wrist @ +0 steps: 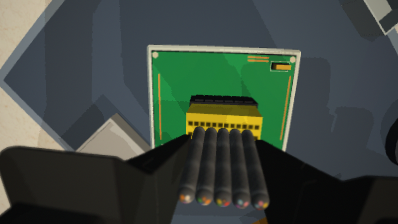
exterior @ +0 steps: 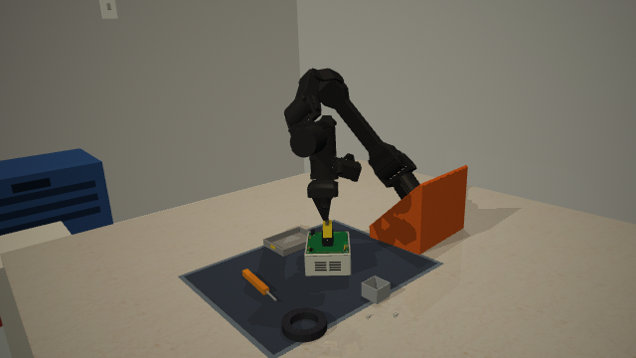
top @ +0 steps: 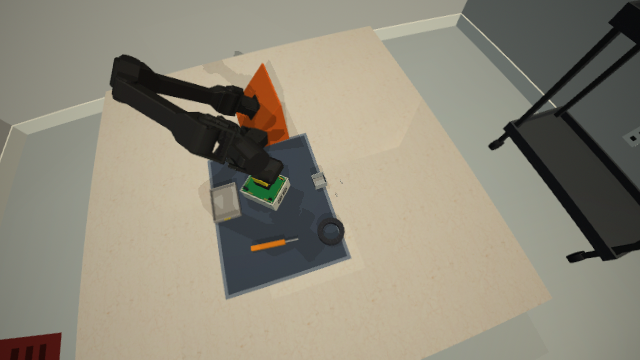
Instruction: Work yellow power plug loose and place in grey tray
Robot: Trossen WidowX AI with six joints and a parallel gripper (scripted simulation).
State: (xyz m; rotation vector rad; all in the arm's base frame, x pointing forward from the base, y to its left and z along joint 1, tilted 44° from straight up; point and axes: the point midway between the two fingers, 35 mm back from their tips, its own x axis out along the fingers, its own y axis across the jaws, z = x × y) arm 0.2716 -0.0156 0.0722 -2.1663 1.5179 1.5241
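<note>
Now: the yellow power plug 20 mm below my gripper tip. The rest, counted from my gripper tip: dark mat (110 mm below, 50 mm ahead).
</note>
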